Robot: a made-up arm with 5 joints. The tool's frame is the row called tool. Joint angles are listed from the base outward. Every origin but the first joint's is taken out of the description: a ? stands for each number. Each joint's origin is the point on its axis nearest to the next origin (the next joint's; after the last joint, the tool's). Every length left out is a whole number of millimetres.
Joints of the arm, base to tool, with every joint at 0 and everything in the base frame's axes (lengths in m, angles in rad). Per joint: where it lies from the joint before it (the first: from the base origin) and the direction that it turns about. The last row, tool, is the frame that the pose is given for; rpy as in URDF.
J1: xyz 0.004 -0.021 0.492 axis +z
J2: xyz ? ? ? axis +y
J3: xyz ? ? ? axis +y
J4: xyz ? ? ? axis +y
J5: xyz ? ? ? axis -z
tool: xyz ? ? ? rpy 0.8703 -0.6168 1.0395
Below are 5 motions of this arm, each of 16 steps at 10 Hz.
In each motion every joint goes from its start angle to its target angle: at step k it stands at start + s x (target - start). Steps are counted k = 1, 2, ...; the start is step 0. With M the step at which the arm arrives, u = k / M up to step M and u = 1 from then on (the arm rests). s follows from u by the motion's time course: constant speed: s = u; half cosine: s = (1 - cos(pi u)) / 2; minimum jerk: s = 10 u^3 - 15 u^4 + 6 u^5.
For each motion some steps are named. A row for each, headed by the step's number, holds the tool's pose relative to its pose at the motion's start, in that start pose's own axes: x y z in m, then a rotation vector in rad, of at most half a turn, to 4 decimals.
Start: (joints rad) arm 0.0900 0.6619 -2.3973 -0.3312 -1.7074
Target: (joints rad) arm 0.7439 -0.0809 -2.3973 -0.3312 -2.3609
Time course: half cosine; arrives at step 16
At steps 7, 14, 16:
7: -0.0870 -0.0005 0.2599 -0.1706 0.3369 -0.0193
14: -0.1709 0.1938 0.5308 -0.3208 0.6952 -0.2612
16: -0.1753 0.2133 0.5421 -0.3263 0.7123 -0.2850

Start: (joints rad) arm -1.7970 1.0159 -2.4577 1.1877 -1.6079
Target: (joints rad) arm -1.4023 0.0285 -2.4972 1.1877 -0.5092
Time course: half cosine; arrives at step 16
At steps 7, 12, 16:
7: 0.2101 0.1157 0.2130 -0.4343 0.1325 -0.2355
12: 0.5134 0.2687 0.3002 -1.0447 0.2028 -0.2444
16: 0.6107 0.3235 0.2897 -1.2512 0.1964 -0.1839

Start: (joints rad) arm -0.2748 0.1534 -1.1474 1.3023 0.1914
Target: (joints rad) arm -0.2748 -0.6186 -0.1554 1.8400 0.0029
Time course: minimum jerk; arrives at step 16
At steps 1, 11, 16:
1: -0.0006 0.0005 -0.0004 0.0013 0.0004 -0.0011
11: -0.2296 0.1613 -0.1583 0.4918 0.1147 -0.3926
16: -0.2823 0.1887 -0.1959 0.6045 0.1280 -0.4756

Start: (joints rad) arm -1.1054 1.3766 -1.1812 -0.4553 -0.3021
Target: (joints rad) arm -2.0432 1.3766 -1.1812 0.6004 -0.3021
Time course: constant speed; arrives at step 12
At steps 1, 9, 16:
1: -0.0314 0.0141 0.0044 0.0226 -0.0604 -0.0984
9: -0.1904 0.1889 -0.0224 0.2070 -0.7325 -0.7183
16: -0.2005 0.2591 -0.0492 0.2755 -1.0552 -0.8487

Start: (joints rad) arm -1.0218 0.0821 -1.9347 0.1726 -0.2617
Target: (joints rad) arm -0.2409 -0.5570 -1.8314 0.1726 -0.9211
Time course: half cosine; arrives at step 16
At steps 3, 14, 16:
3: 0.0458 -0.0120 0.0142 0.0041 -0.0061 0.0919
14: 0.3477 0.0502 0.3053 -0.2415 -0.0089 0.8891
16: 0.3501 0.0581 0.3206 -0.2625 -0.0071 0.9139

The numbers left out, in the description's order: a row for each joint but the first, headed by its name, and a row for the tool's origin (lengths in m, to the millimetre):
J2: -0.020 0.033 0.000
J3: 0.084 0.000 0.310
J4: 0.050 0.000 -0.303
J5: 0.084 0.000 -0.142
tool: -0.003 -0.022 0.000

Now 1 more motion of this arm.
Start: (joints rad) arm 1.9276 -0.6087 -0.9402 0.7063 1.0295
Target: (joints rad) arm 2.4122 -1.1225 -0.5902 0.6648 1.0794
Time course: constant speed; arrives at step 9
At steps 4, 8, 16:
4: -0.0050 0.0945 0.0071 0.2022 -0.0614 0.0668
8: -0.0242 0.1695 0.0351 0.4074 -0.1345 0.1159
16: -0.0308 0.1846 0.0441 0.4591 -0.1543 0.1252

